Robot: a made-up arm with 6 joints.
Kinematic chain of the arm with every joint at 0, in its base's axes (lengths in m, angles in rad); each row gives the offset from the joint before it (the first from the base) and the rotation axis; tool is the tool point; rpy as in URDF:
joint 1: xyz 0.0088 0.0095 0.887 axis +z
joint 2: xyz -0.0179 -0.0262 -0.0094 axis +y
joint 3: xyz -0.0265 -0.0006 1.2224 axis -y
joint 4: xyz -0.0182 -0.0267 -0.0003 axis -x
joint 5: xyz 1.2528 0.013 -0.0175 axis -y
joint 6: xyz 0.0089 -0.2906 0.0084 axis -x
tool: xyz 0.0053 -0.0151 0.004 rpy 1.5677 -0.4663 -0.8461
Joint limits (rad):
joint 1: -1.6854..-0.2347
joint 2: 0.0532..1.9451
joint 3: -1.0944..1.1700
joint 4: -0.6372..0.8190
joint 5: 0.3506..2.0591
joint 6: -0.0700..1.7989
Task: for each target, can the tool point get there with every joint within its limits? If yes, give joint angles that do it. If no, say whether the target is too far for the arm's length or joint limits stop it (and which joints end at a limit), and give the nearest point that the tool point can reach.
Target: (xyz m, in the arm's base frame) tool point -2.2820 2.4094 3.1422
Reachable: no: too far | nearest point -0.2972 -0.3304 3.2808 | short by 3.386 m
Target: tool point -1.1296 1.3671 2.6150
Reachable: no: joint limits stop it (at a limit: joint 1, joint 2, joint 3, joint 4, joint 5) | nearest point -0.2932 -0.3284 3.2781 | short by 2.004 m
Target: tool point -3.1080 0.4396 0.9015
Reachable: no: too far | nearest point -0.3459 0.0585 0.3931 | short by 2.834 m
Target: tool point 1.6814 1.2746 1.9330
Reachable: no: joint limits stop it (at a limit: joint 1, joint 4, joint 6) | nearest point 1.2509 -0.5257 1.9330 | short by 1.851 m
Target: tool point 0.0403 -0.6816 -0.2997
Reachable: yes | joints -1.0403 1.6789 -0.4534 0.2421 1.0686 1.2426
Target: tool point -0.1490 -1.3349 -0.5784
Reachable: yes | joints -1.4534 1.7974 0.4366 -0.3834 1.8916 0.7834
